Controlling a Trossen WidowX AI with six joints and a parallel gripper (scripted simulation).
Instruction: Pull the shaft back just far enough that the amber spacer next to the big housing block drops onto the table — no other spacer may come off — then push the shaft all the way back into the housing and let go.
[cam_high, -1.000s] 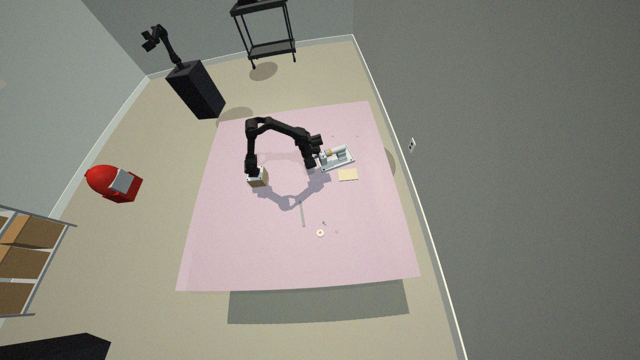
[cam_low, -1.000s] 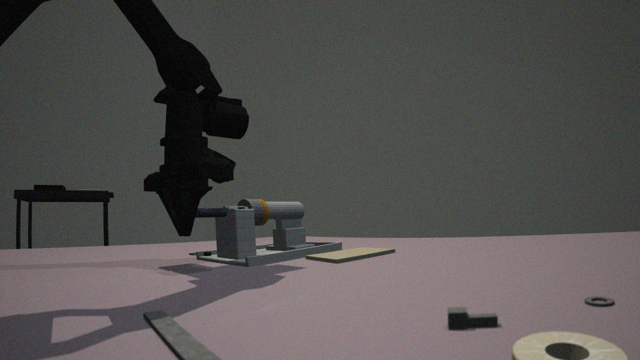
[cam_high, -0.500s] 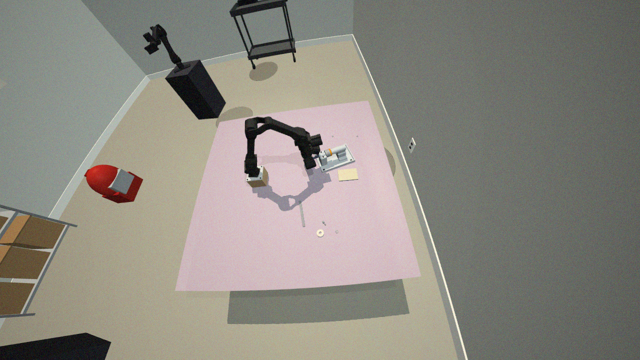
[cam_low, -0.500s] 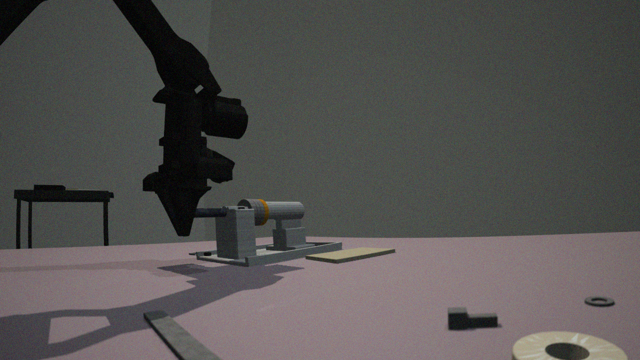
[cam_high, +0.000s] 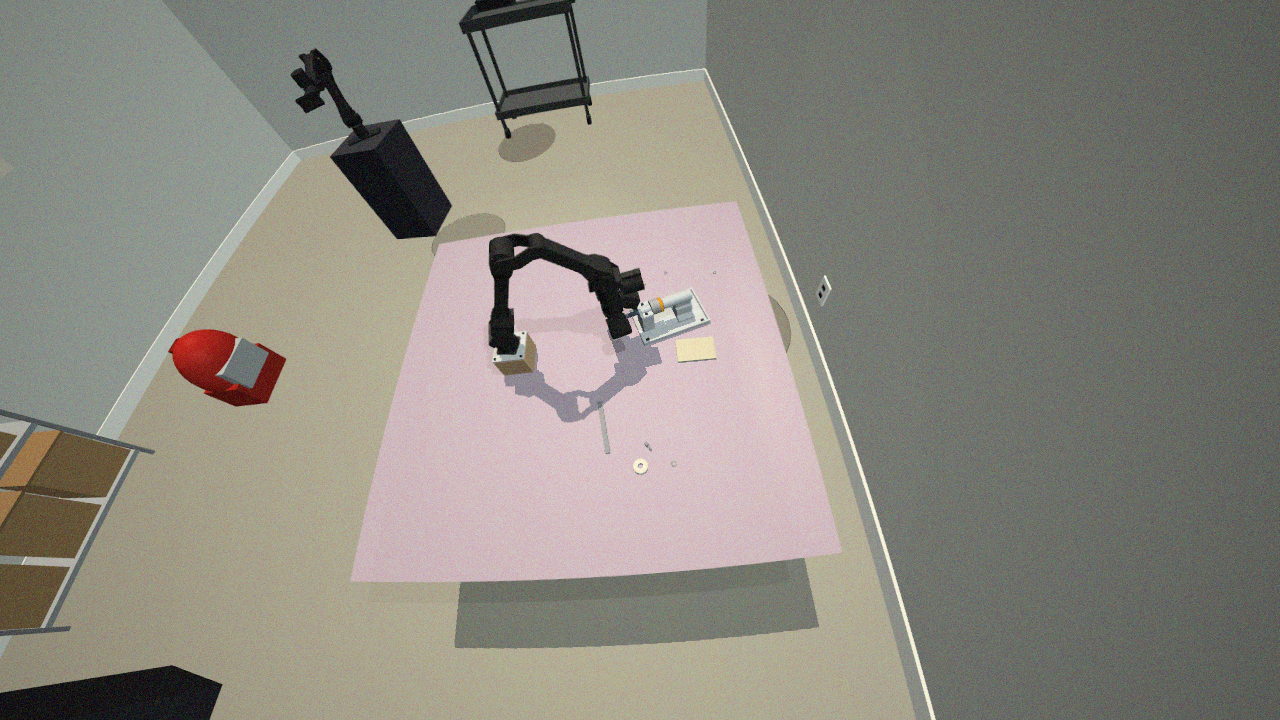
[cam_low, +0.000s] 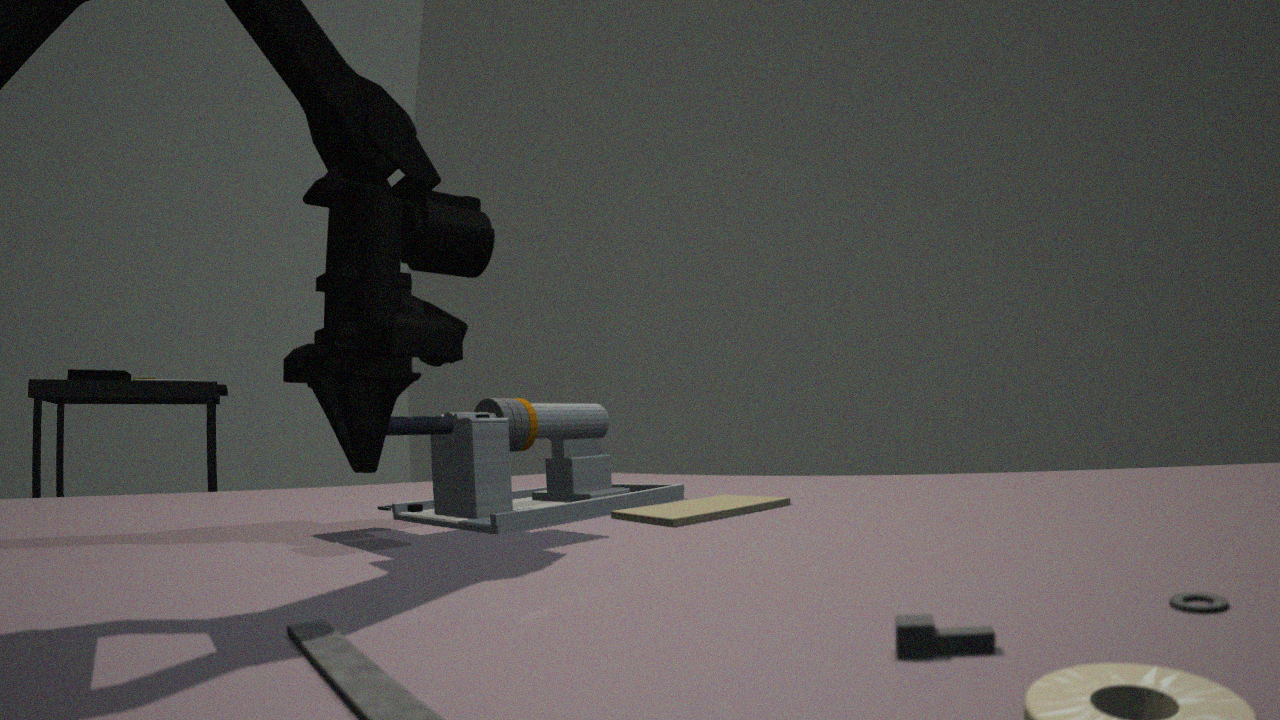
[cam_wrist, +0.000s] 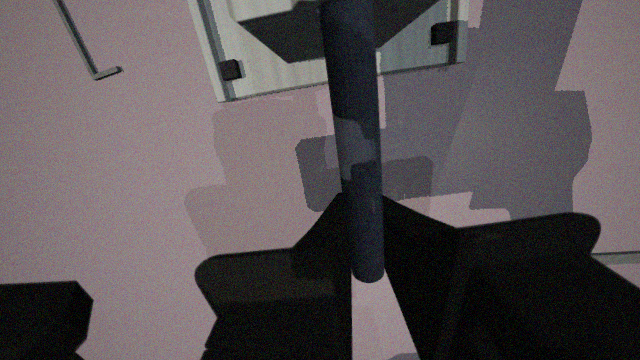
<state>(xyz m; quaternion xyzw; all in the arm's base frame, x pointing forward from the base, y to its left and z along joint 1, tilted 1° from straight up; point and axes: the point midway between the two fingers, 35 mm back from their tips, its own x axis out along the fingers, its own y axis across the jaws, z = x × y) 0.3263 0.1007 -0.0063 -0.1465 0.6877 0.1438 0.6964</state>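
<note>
The dark blue shaft is 7 cm ahead of my gripper tip, 3 cm to the left of it and 3 cm above it. Round my gripper tip: L-shaped key (4 cm ahead, 19 cm to the left, 4 cm below); then amber spacer (14 cm ahead, 6 cm to the left, 3 cm above); then tan flat plate (25 cm ahead, 6 cm to the right, 4 cm below).
</note>
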